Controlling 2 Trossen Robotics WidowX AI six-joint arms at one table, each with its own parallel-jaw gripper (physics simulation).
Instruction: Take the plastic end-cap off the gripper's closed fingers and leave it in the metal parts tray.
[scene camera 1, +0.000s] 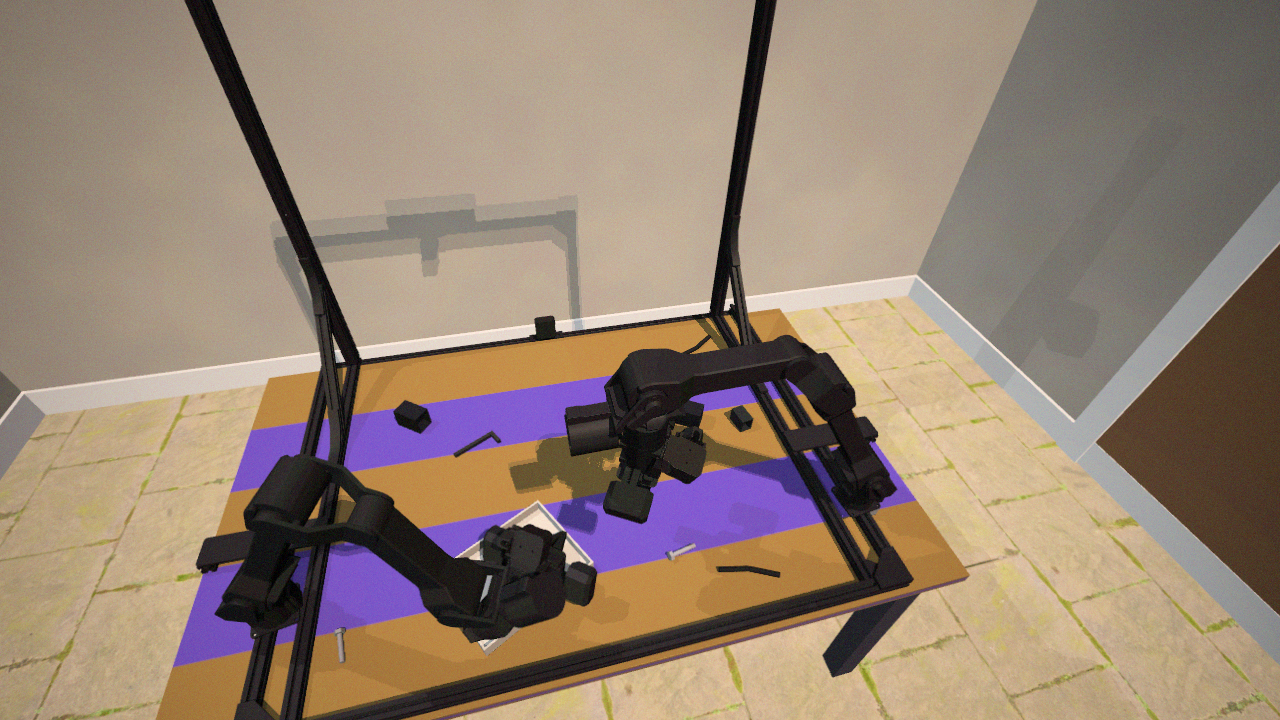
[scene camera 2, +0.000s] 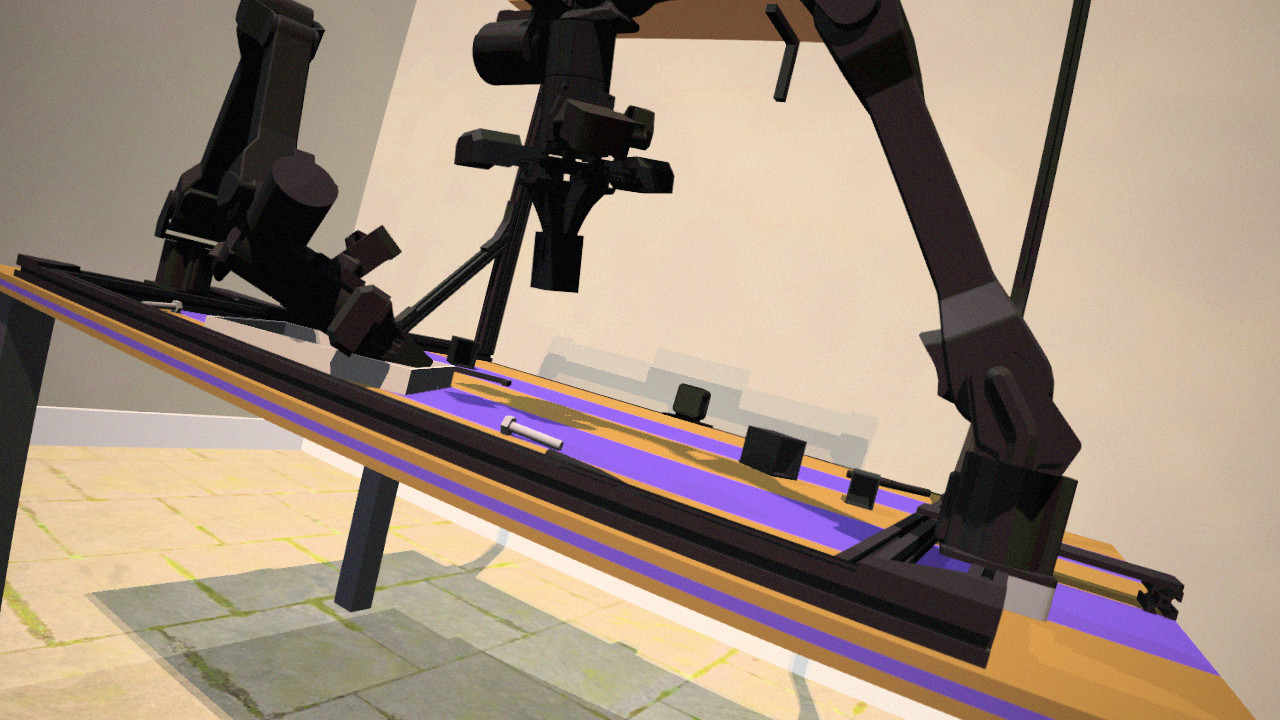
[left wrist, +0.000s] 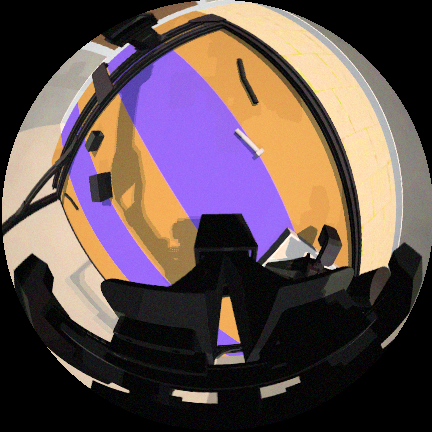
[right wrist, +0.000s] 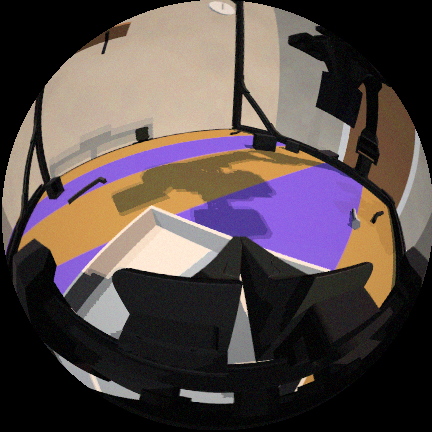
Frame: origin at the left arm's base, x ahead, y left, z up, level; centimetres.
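Seen in the pictures: left gripper, between the fingertips: (scene camera 1: 640, 480) (scene camera 2: 557, 262) (left wrist: 222, 248) (right wrist: 340, 99); right gripper, between the fingertips: (scene camera 1: 564, 533) (scene camera 2: 430, 365) (left wrist: 264, 264) (right wrist: 238, 242); left arm's base, origin of its link: (scene camera 1: 855, 498) (scene camera 2: 993, 562) (left wrist: 149, 42) (right wrist: 360, 173); right arm's base, origin of its link: (scene camera 1: 276, 610) (scene camera 2: 180, 290).
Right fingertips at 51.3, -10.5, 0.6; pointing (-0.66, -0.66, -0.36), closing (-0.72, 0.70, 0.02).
Observation:
Offsets run from my right fingertips to a thing's top centre, as dx, dy, dz.
A black plastic end-cap (scene camera 1: 629, 497) sits over the closed fingertips of the raised gripper at mid-table; it also shows in scene camera 2 (scene camera 2: 556, 262) and in the left wrist view (left wrist: 224, 237). This capped gripper (scene camera 1: 632, 483) hangs well above the purple stripe, pointing down. The other gripper (scene camera 1: 532, 572) is low at the table's front, over the metal parts tray (scene camera 1: 532, 550), its fingers closed and empty (right wrist: 240, 261). The tray shows white and empty in the right wrist view (right wrist: 165, 245).
A bolt {-17.8, +8.6, -0.7} (scene camera 1: 677, 553) and a black hex key {-26.8, +15.7, -1.6} (scene camera 1: 749, 572) lie right of the tray. Small black blocks {+22.1, -35.2, +1.6} (scene camera 1: 413, 417) {-41.0, -13.7, +0.5} (scene camera 1: 740, 419) and another hex key {+11.1, -24.7, -1.7} (scene camera 1: 479, 445) sit farther back. A black frame (scene camera 1: 843, 515) rims the table, with upright posts.

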